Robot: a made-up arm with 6 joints.
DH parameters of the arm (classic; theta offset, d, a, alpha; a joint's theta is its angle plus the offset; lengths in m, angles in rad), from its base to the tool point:
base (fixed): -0.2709 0 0.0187 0
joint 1: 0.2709 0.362 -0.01 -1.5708
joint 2: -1.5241 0 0.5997 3.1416
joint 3: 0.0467 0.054 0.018 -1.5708
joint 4: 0 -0.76 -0.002 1.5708
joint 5: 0 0.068 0.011 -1.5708
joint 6: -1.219 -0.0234 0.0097 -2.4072
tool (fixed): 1.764 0.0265 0 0
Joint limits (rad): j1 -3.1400..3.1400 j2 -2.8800..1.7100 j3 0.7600..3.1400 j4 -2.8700..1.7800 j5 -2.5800..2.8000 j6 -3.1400..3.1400
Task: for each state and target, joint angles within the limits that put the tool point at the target. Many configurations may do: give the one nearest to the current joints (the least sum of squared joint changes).
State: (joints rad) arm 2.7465 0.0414 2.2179 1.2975 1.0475 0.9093
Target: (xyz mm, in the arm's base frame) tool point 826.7 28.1 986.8
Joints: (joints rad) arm 3.1400 -0.1101 2.8811 1.1198 1.1066 0.8820
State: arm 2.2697 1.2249 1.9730 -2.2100 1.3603 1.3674
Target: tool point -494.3 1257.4 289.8
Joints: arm 2.0011 1.6007 1.6256 -2.1777 0.9596 1.5053
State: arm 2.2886 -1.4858 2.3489 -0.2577 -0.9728 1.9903
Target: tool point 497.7 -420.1 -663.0
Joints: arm 2.2815 -2.0252 2.6360 -0.2467 -0.9537 1.9811
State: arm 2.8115 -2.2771 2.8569 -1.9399 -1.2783 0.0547
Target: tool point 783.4 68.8 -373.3
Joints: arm 3.1400 -1.5117 3.0662 -1.1619 -0.7356 -0.0073
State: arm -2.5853 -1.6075 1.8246 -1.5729 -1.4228 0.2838
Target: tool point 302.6 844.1 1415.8
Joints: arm -1.9133 -0.9429 1.2416 -1.5005 -1.4650 0.2743
